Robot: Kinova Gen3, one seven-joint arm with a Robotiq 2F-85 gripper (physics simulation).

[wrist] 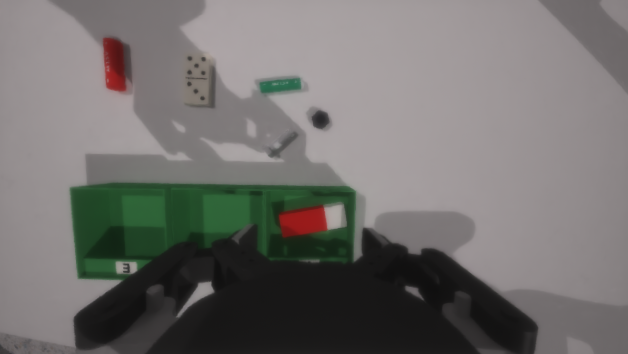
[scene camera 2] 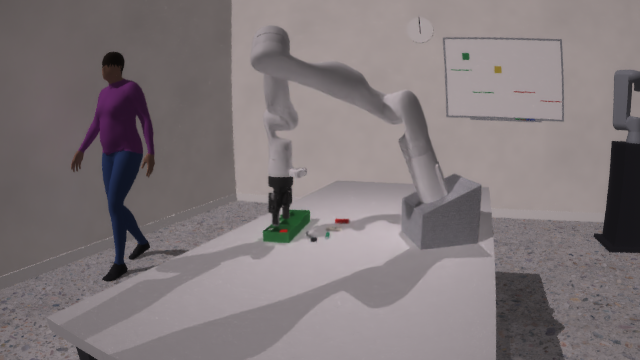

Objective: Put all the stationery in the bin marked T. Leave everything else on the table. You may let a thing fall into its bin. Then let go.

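Frame: origin at the arm's base, x ahead, y left, z up, level; centimetres.
Seen in the pictures: gripper, fingertip midpoint: (wrist: 310, 237) (scene camera 2: 281, 221); arm's base, origin of the base link: (scene camera 2: 433, 196).
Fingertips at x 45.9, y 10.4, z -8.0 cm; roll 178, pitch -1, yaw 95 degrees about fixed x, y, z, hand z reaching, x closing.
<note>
Offsets run from my fingertips to a thing's middle.
A red and white block, like an eraser {dz -4.0, dx -0.4, dy +0.4 cm} (scene camera 2: 284, 231) (wrist: 303, 221), lies slightly turned inside the end compartment of the green three-part bin {dz -3.4, dx +1.5, dy -8.2 cm} (scene camera 2: 276, 239) (wrist: 266, 225), the right one in the wrist view and the nearest in the scene view. My gripper (scene camera 2: 280, 220) (wrist: 310, 237) is open, with its fingers apart above that compartment and nothing between them. The fingers and gripper body hide part of the bin's front wall. This compartment's label is mostly hidden, so its letter cannot be read.
On the table beside the bin lie a red cylinder {dz -4.6, dx -13.4, dy -21.3 cm} (scene camera 2: 342, 220) (wrist: 114, 65), a domino {dz -5.0, dx -12.9, dy -13.0 cm} (scene camera 2: 332, 229) (wrist: 198, 81), a small green cylinder {dz -4.8, dx -13.5, dy -4.5 cm} (scene camera 2: 327, 234) (wrist: 280, 85), a black hex piece {dz -4.9, dx -10.6, dy -0.2 cm} (scene camera 2: 313, 239) (wrist: 320, 119) and a grey bolt-like piece {dz -4.8, dx -7.8, dy -4.1 cm} (wrist: 283, 144). A person (scene camera 2: 119, 117) is beyond the table's left edge.
</note>
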